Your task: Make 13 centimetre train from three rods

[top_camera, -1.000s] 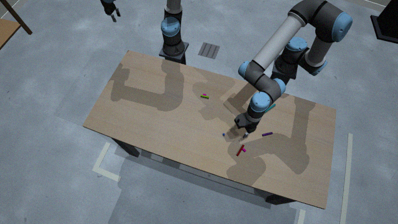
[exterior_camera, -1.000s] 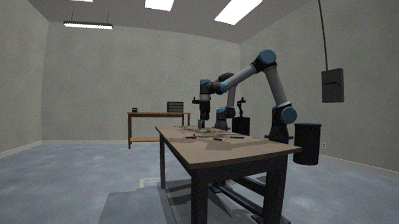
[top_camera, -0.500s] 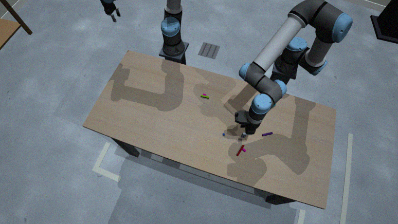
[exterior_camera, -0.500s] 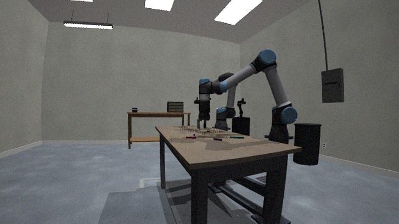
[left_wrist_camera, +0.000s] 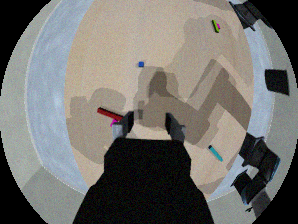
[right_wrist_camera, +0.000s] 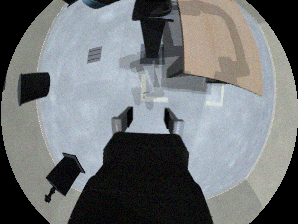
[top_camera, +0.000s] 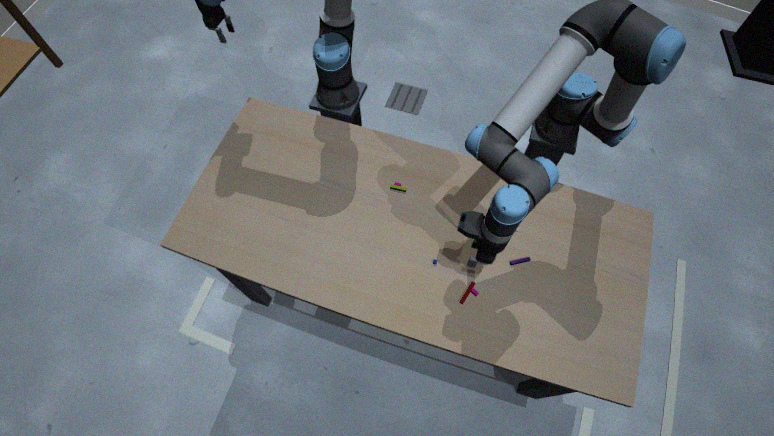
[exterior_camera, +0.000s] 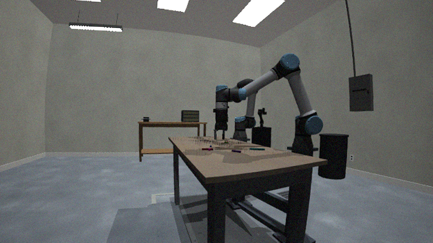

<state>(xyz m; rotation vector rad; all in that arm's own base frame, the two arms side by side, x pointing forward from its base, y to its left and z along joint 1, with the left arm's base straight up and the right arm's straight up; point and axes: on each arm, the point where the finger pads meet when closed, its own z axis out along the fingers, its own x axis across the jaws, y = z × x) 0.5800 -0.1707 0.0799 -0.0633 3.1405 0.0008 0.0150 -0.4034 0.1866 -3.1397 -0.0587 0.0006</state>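
My left hand is 3 cm past the purple rod, 14 cm to the right of it and 7 cm above it. The rest, counted from my left hand: turquoise rod 20 cm behind, 15 cm to the left, 7 cm below; blue rod 1 cm ahead, 10 cm to the right, 7 cm below; red rod 9 cm ahead, 7 cm below.
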